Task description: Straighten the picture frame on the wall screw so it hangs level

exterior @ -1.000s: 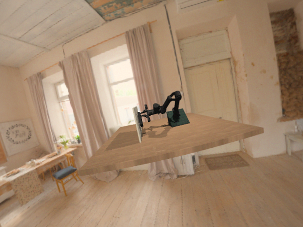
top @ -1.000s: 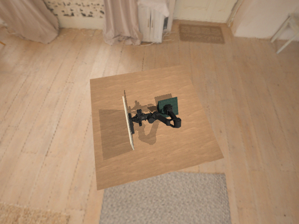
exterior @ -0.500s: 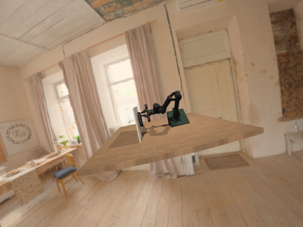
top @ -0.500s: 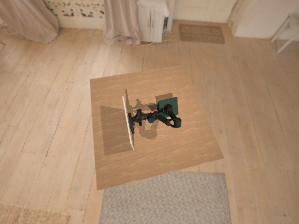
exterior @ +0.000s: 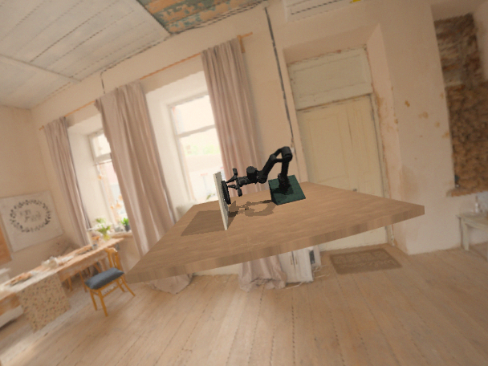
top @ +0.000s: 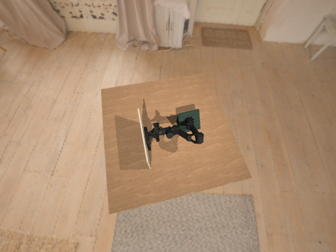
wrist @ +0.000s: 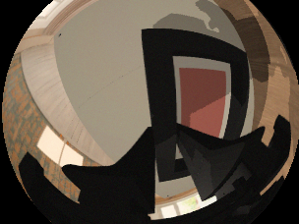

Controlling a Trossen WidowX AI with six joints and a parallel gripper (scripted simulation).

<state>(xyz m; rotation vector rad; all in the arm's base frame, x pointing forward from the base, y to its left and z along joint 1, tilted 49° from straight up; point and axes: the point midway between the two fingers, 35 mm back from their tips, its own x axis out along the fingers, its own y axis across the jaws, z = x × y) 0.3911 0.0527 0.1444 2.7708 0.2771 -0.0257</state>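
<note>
My gripper tip is 50 mm above the picture frame, 20 mm to the right of it and 10 mm short of it. Also, from my gripper tip: wall panel 60 mm below, 20 mm to the left, 20 mm ahead.
</note>
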